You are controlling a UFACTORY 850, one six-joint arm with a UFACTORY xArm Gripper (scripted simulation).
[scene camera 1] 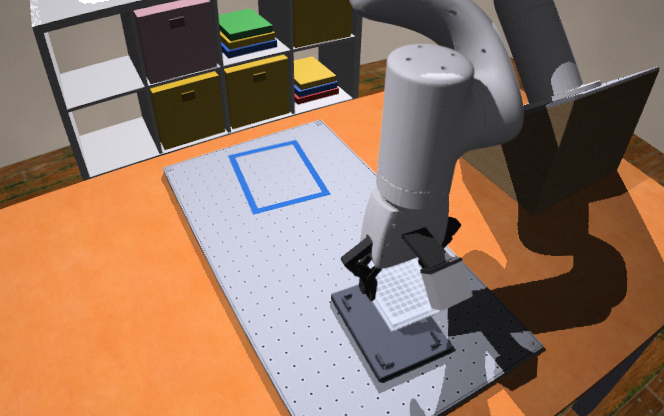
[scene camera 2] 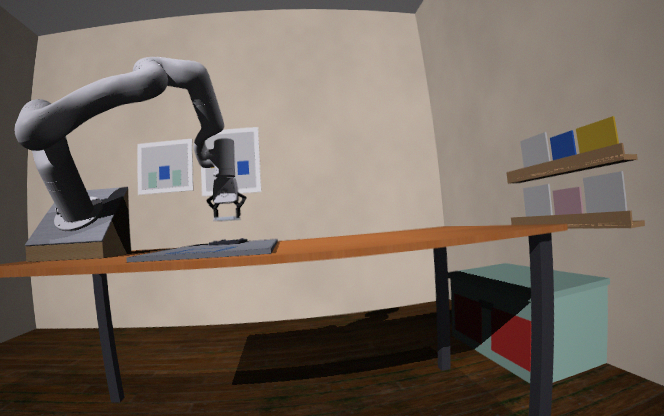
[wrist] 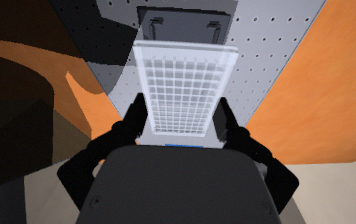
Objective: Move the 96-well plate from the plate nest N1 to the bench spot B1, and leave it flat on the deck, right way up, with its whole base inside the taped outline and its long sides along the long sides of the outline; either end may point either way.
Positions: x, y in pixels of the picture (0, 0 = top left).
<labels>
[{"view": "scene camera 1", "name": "my gripper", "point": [397, 282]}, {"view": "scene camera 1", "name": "96-well plate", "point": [410, 280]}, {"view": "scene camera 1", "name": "dark plate nest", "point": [409, 347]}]
</labels>
